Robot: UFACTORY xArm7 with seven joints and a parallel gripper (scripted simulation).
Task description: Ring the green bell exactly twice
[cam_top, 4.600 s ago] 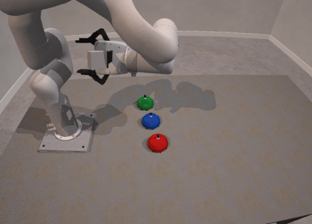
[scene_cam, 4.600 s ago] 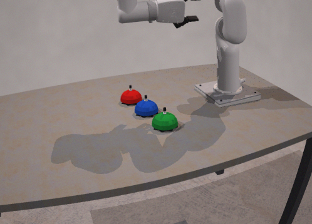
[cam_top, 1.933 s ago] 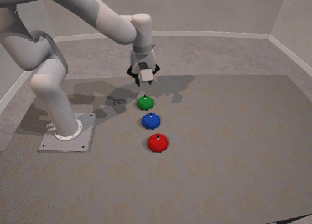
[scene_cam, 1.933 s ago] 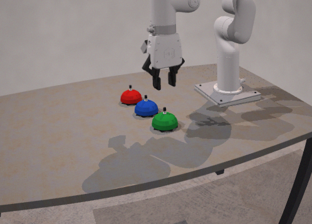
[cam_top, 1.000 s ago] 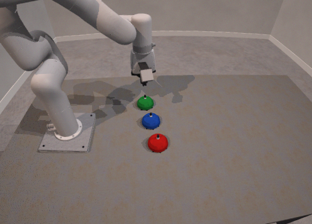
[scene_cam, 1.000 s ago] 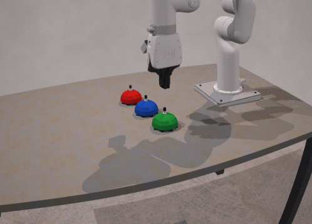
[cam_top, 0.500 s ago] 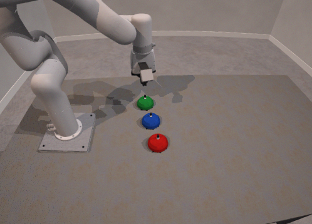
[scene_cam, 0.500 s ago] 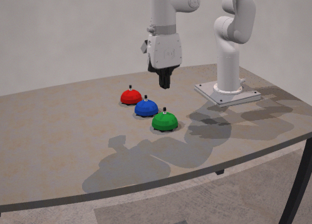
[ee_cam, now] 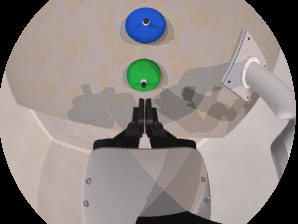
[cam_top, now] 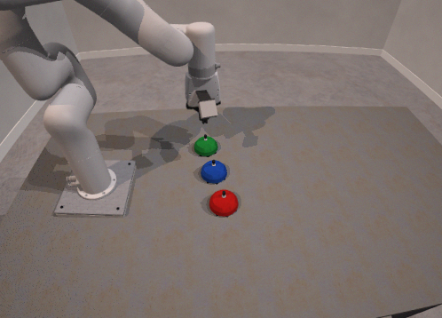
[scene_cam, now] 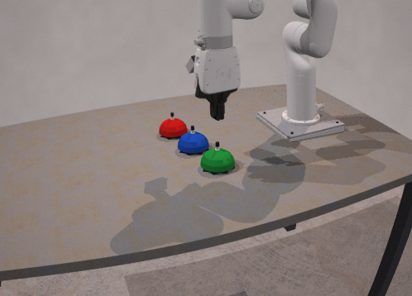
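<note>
Right now my hand is 11 cm above the green bell. From my hand the other things lie so: red bell (1 cm ahead, 24 cm to the right, 11 cm below); blue bell (12 cm to the right, 11 cm below).
</note>
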